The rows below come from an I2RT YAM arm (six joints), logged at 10 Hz.
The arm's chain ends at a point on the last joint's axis. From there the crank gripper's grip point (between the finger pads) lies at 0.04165 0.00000 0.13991 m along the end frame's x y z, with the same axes.
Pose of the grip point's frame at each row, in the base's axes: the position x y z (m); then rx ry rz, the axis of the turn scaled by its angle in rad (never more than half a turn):
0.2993 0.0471 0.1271 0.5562 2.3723 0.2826
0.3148 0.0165 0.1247 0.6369 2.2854 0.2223
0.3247 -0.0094 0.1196 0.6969 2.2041 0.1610
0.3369 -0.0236 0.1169 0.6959 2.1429 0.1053
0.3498 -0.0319 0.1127 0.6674 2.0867 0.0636
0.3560 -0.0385 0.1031 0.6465 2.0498 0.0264
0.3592 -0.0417 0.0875 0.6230 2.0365 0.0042
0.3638 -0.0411 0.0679 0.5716 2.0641 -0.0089
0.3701 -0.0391 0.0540 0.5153 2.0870 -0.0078
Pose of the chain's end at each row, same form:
0.2352 0.0204 0.2555 0.5562 2.3723 0.2826
0.2416 -0.0005 0.2498 0.6369 2.2854 0.2223
0.2441 -0.0162 0.2411 0.6969 2.2041 0.1610
0.2505 -0.0217 0.2346 0.6959 2.1429 0.1053
0.2576 -0.0234 0.2256 0.6674 2.0867 0.0636
0.2605 -0.0247 0.2126 0.6465 2.0498 0.0264
0.2623 -0.0253 0.1954 0.6230 2.0365 0.0042
0.2685 -0.0252 0.1774 0.5716 2.0641 -0.0089
0.2757 -0.0251 0.1644 0.5153 2.0870 -0.0078

